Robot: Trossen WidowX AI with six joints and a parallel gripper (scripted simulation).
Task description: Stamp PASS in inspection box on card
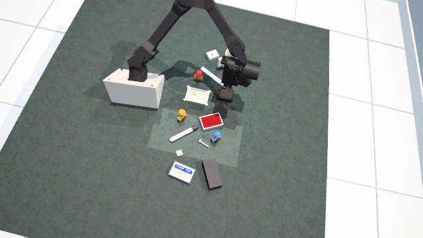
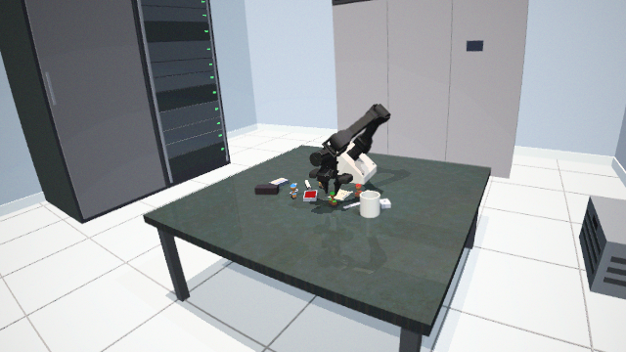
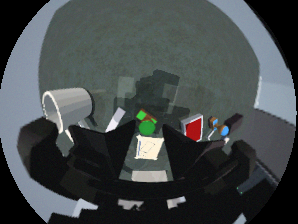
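Right now my gripper tip is 10 mm past the green-knobbed pass stamp and 30 mm above it. Also, from my gripper tip: red ink pad: 50 mm behind, 130 mm to the right, 50 mm below; red-knobbed stamp: 120 mm behind, 80 mm to the left, 30 mm below; white card: 120 mm behind, 10 mm to the right, 50 mm below.
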